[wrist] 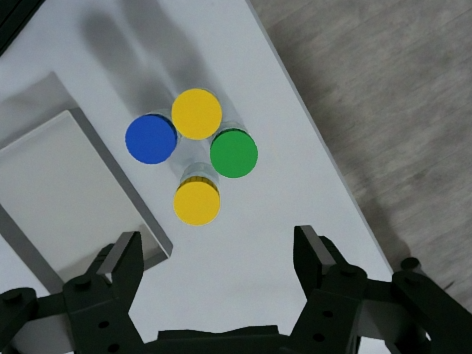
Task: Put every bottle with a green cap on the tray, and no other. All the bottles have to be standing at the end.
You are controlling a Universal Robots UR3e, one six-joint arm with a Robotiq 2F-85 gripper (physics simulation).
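Note:
A bottle with a green cap (234,153) stands upright in the group, right of the others in the wrist view. A yellow-capped bottle (197,114) stands at its upper left, and a blue-capped bottle (151,139) stands further left. Another yellow-capped bottle (197,201) stands at the lower left of the green one. The grey tray (120,172) lies at the left, and its visible part holds no bottle. My gripper (218,247) is open and empty, high above the table, with its fingertips below the bottles in the picture.
The white table (250,280) ends in a slanting edge on the right, with the grey floor (390,100) beyond it. A black block (14,17) shows at the top left corner. The bottles stand close together, with shadows stretching toward the top left.

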